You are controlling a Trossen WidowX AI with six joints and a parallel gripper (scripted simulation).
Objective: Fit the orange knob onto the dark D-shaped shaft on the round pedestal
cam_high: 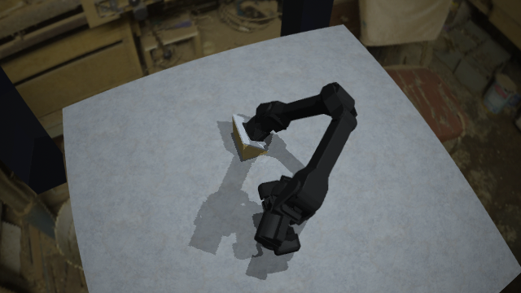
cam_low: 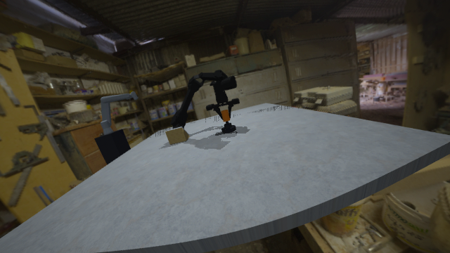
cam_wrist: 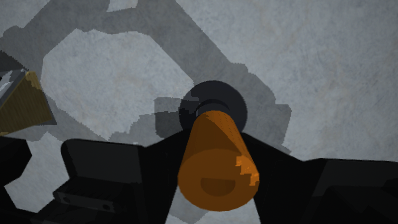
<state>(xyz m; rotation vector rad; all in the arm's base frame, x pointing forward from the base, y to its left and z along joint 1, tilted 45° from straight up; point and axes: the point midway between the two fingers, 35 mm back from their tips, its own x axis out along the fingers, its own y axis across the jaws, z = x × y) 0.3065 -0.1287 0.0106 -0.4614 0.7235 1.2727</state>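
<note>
The orange knob is 2 cm above my gripper tip. From my gripper tip the other things lie so: dark round pedestal 4 cm below.
</note>
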